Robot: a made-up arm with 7 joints.
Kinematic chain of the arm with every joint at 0, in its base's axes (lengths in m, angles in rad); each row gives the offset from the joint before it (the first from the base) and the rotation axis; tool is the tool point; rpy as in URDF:
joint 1: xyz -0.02 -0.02 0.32 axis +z
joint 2: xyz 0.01 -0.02 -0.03 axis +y
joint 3: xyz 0.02 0 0.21 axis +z
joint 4: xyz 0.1 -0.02 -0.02 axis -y
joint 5: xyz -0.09 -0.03 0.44 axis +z
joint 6: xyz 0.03 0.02 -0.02 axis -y
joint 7: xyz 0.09 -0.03 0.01 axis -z
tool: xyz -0.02 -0.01 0 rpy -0.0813 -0.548 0.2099
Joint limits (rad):
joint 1: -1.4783..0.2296
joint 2: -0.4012..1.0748
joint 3: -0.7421..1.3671
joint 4: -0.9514..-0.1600
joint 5: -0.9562..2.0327
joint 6: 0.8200..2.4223
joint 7: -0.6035..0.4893
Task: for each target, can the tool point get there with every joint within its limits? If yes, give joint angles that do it. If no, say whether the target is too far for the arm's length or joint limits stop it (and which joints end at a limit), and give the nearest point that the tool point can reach.
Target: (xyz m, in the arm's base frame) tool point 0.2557 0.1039 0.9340
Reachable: yes | joints 0.0861 -0.0157 0.6097 -0.4653 0.2190 1.0945 0.2110
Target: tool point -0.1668 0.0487 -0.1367
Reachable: no: joint limits stop it (at a limit: joint 1, joint 2, joint 4, joint 6, joint 7) | nearest point -0.1551 -0.6938 0.0955 | short by 0.778 m
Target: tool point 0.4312 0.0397 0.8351
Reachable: yes | joints -0.4327 0.0534 0.8905 -0.7859 -0.5033 1.0338 0.4045
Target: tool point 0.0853 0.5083 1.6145
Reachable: no: too far | nearest point 0.0431 0.2360 0.9730 | short by 0.698 m
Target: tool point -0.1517 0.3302 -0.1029
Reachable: no: joint limits stop it (at a limit: joint 1, joint 2, joint 4, joint 6, joint 7) | nearest point 0.4618 0.4747 0.2373 | short by 0.716 m
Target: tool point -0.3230 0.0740 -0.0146
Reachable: no: joint limits stop it (at a limit: joint 1, joint 2, joint 3, joint 4, joint 6, joint 7) | nearest point -0.3542 -0.6480 0.2140 | short by 0.758 m
